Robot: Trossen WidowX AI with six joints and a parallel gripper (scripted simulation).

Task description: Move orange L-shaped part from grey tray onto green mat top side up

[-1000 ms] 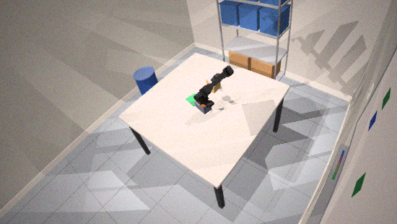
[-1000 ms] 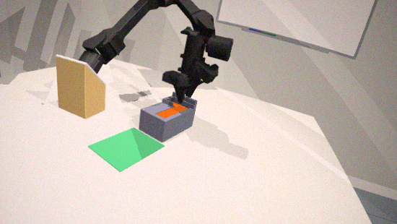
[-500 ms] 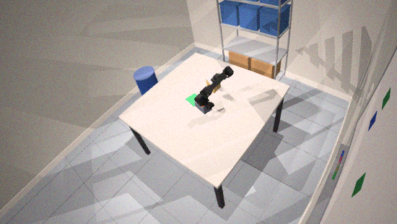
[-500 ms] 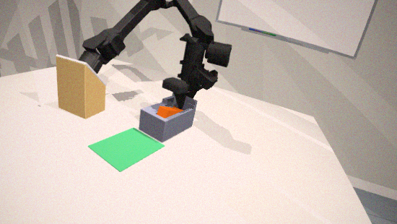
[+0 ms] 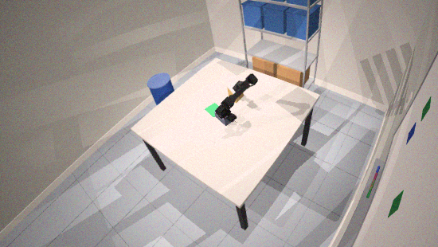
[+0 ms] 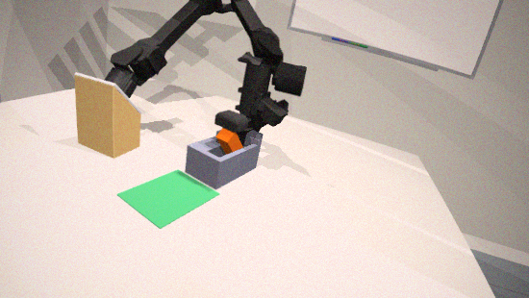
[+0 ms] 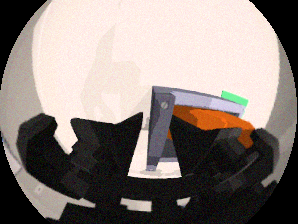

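Now: the orange L-shaped part 2 cm behind my gripper tip, 5 cm to the right of it and 1 cm above it. From my gripper tip the other things lie so: green mat 7 cm behind, 21 cm to the right, 5 cm below.
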